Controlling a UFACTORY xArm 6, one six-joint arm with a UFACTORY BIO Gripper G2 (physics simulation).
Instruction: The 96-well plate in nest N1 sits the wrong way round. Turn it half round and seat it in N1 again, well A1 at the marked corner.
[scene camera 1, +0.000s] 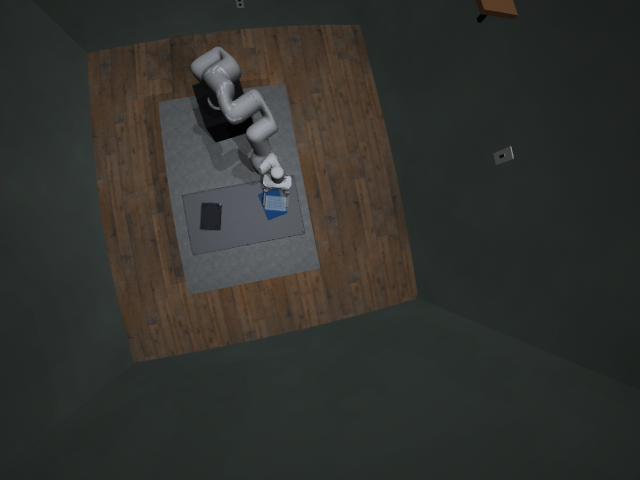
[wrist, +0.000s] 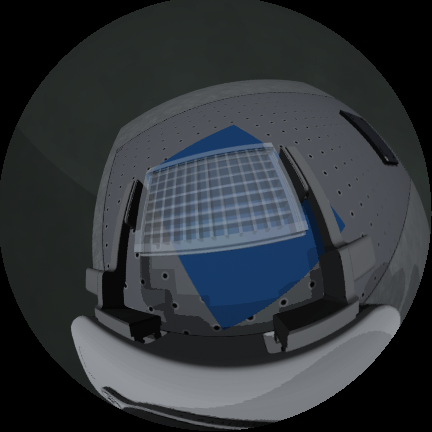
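Observation:
The clear 96-well plate (scene camera 1: 275, 204) (wrist: 220, 200) lies flat over a blue square (scene camera 1: 270, 214) (wrist: 245, 275), turned at an angle to it. The gripper (scene camera 1: 276, 200) (wrist: 214, 188) reaches over the plate, one finger at each short end. Its pads stand close against the ends, and it appears shut on the plate; exact contact is hard to see through the clear walls. The nest N1 under the plate cannot be told apart from it. The marked corner and the well A1 label cannot be made out.
A black rectangular holder (scene camera 1: 210, 216) (wrist: 370, 137) lies on the grey perforated board (scene camera 1: 240, 219) (wrist: 345, 145), well apart from the plate. The arm's black base (scene camera 1: 227, 129) stands behind the board on a grey mat (scene camera 1: 253, 260).

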